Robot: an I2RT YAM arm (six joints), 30 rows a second.
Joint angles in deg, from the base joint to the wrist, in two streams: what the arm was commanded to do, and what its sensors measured. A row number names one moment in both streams.
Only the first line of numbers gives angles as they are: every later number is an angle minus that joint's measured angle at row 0.
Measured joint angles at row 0:
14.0 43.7 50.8 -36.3 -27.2 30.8
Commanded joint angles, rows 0 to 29:
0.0 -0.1 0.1 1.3 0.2 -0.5
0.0 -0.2 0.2 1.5 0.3 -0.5
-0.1 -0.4 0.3 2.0 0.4 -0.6
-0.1 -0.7 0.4 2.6 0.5 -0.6
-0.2 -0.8 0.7 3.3 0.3 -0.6
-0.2 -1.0 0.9 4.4 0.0 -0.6
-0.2 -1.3 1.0 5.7 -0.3 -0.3
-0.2 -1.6 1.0 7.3 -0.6 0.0
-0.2 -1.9 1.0 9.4 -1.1 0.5
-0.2 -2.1 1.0 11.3 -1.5 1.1
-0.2 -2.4 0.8 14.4 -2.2 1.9
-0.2 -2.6 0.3 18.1 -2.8 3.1
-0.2 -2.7 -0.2 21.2 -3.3 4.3
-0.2 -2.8 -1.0 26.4 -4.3 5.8
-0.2 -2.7 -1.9 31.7 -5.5 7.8
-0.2 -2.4 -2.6 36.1 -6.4 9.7
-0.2 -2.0 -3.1 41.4 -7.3 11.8
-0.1 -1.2 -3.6 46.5 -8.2 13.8
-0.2 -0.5 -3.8 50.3 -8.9 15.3
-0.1 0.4 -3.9 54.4 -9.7 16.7
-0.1 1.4 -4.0 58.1 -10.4 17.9
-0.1 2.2 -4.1 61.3 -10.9 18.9
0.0 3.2 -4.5 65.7 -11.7 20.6
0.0 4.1 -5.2 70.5 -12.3 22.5
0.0 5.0 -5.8 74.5 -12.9 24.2
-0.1 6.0 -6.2 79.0 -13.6 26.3
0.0 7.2 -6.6 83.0 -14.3 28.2
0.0 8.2 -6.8 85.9 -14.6 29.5
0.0 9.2 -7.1 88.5 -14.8 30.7
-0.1 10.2 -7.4 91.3 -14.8 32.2
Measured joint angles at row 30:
-0.1 8.6 -6.7 74.8 -12.7 25.7
